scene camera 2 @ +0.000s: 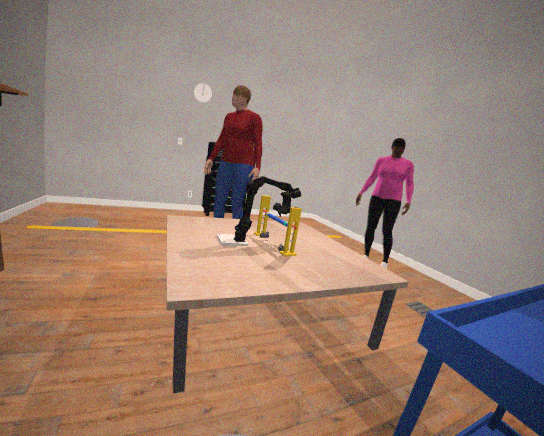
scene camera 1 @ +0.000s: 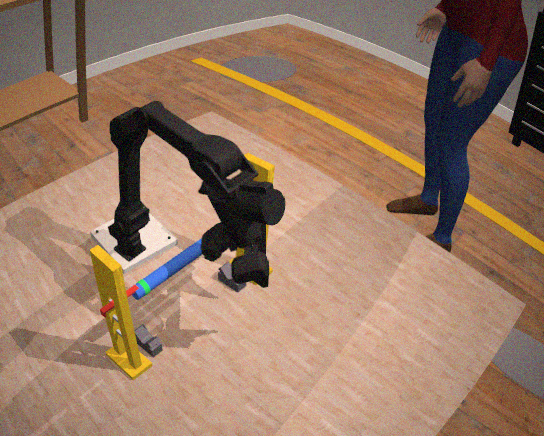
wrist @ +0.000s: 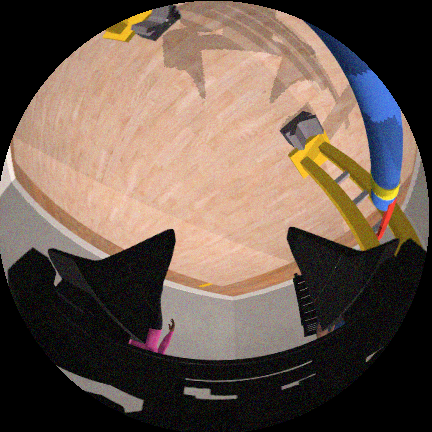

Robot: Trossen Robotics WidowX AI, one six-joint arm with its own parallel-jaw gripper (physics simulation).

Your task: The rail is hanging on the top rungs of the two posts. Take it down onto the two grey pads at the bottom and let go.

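Places are measured from the arm's base along level axes (x ahead, y left, z up), in millimetres.
Where they show: gripper, fingertip midpoint: (scene camera 2: 285, 218) (wrist: 233, 234); arm's base, origin of the base link: (scene camera 2: 239, 240) (scene camera 1: 129, 249).
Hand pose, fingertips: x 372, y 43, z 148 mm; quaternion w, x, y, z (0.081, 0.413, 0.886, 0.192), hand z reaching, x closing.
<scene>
Things, the pixels of their top centre, and the offset from my fingertips. Level surfaces: height alone.
- blue rail, middle of its top: (scene camera 1: 187, 250) (scene camera 2: 277, 217) dy -79, dx -128, dz +25 mm
- far post, middle of its top: (scene camera 1: 258, 161) (scene camera 2: 266, 196) dy +121, dx -122, dz +135 mm
- grey pad, middle of its top: (scene camera 1: 146, 333) (scene camera 2: 284, 244) dy -217, dx -131, dz -122 mm
- table, its level: dz -165 mm
The blue rail (scene camera 1: 167, 268) (scene camera 2: 277, 219) (wrist: 381, 102) has red ends, a green ring and a yellow ring. It hangs level between the yellow near post (scene camera 1: 124, 312) (scene camera 2: 293, 225) and far post (scene camera 1: 262, 166) (scene camera 2: 264, 215) (wrist: 334, 196). Its near red end passes through the near post above two visible rungs. One grey pad (scene camera 1: 148, 340) (scene camera 2: 281, 247) (wrist: 159, 24) sits by the near post's foot, the other pad (scene camera 1: 230, 277) (scene camera 2: 264, 234) (wrist: 303, 131) by the far post's. My gripper (scene camera 1: 235, 260) (scene camera 2: 282, 209) (wrist: 233, 234) is open and empty, close to the rail's far half; the rail is outside the fingers in the wrist view.
The arm's white base plate (scene camera 1: 162, 240) (scene camera 2: 225, 239) is on the table (scene camera 1: 345, 370) (scene camera 2: 225, 280) behind the rail. A person in red (scene camera 1: 450, 125) (scene camera 2: 241, 135) and a person in pink (scene camera 2: 392, 177) stand beyond the table. A blue cart (scene camera 2: 465, 345) is at the lower right of scene camera 2.
</scene>
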